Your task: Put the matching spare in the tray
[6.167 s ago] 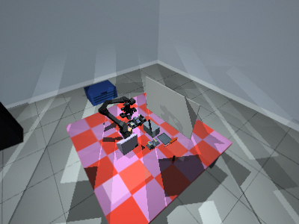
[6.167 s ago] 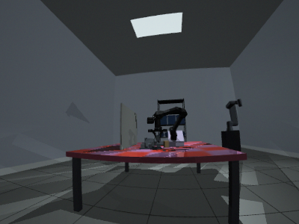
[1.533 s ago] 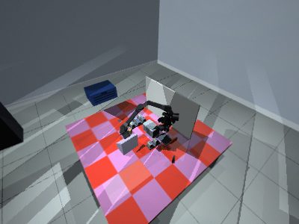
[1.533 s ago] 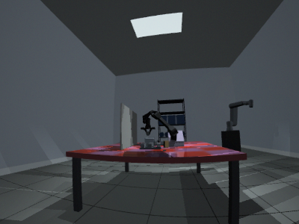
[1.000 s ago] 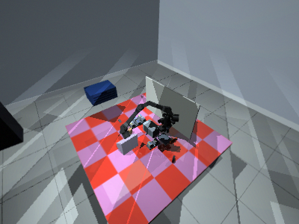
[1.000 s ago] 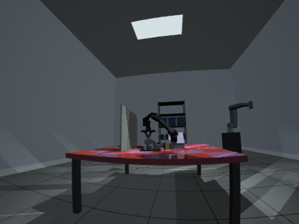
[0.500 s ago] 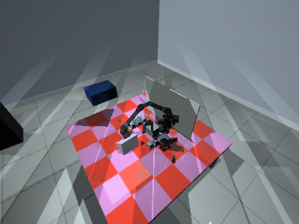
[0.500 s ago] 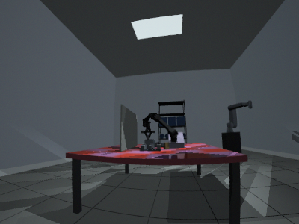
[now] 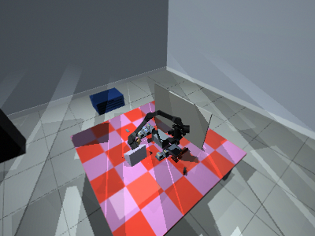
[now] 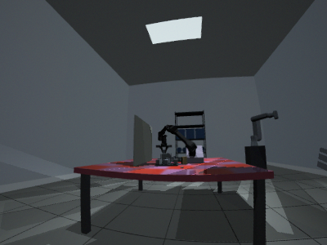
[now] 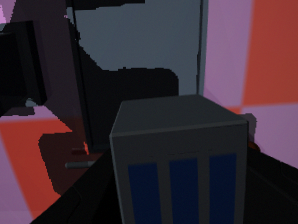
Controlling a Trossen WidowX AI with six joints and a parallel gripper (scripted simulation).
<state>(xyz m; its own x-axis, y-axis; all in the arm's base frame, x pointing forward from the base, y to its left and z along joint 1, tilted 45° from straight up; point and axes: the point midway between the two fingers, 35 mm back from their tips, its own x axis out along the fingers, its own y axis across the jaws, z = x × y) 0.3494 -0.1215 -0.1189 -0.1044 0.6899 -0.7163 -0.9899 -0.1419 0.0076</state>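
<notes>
Right now my gripper tip is 90 mm above the dark tray and 10 mm past it. The rest, counted from my gripper tip: grey upright panel (200 mm to the left, 170 mm ahead, 130 mm above).
</notes>
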